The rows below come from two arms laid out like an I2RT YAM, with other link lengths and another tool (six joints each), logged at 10 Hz.
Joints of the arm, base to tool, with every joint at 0 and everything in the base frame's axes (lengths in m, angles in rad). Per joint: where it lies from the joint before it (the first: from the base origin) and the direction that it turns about. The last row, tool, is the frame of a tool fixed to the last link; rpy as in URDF.
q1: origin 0 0 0.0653 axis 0 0 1
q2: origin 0.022 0.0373 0.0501 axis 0 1 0
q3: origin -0.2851 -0.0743 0 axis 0 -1 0
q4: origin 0.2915 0.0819 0.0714 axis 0 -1 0
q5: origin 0.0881 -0.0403 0.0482 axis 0 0 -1
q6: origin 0.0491 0 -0.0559 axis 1 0 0
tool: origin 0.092 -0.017 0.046 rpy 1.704 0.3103 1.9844
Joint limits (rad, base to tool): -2.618..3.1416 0..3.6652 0..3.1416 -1.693..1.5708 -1.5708..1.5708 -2.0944..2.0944
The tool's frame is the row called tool.
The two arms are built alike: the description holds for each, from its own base.
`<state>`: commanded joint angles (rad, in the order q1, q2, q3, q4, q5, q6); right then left.
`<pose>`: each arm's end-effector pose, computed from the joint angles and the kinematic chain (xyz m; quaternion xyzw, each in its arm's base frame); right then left.
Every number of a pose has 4 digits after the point. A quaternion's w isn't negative.
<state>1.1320 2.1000 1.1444 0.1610 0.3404 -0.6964 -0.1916 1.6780 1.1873 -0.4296 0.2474 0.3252</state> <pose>0.2703 0.5124 0.0299 -0.2353 0.9454 0.1277 0.1857 0.4786 -0.1538 0.1699 0.7115 0.6236 0.2534 0.2019</pose>
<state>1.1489 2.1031 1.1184 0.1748 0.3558 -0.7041 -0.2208 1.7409 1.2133 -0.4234 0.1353 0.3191</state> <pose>0.2602 0.5093 0.0203 -0.2433 0.9448 0.1170 0.1856 0.4908 -0.1560 0.1470 0.7083 0.6275 0.2810 0.1596</pose>
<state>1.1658 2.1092 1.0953 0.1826 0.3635 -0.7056 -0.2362 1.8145 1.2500 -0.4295 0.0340 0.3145</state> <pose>0.2494 0.5062 0.0093 -0.2512 0.9448 0.1078 0.1808 0.5037 -0.1527 0.1221 0.7036 0.6322 0.3037 0.1141</pose>
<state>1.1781 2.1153 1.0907 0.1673 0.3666 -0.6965 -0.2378 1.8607 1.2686 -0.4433 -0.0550 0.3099</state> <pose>0.2422 0.5047 0.0018 -0.2542 0.9464 0.1004 0.1725 0.5104 -0.1420 0.1026 0.6953 0.6379 0.3236 0.0708</pose>
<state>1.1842 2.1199 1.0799 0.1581 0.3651 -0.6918 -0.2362 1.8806 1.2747 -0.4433 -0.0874 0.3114</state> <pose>0.2369 0.5008 -0.0064 -0.2570 0.9479 0.0929 0.1639 0.5134 -0.1372 0.0944 0.6920 0.6387 0.3317 0.0551</pose>
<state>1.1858 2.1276 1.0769 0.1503 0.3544 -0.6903 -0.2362 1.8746 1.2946 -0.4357 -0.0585 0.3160</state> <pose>0.2337 0.4989 -0.0132 -0.2608 0.9488 0.0892 0.1546 0.5189 -0.1430 0.1075 0.6926 0.6363 0.3310 0.0771</pose>
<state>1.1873 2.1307 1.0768 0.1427 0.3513 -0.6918 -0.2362 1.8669 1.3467 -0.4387 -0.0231 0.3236</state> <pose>0.2319 0.4980 -0.0163 -0.2634 0.9490 0.0856 0.1504 0.5300 -0.1511 0.1345 0.6908 0.6313 0.3347 0.1100</pose>
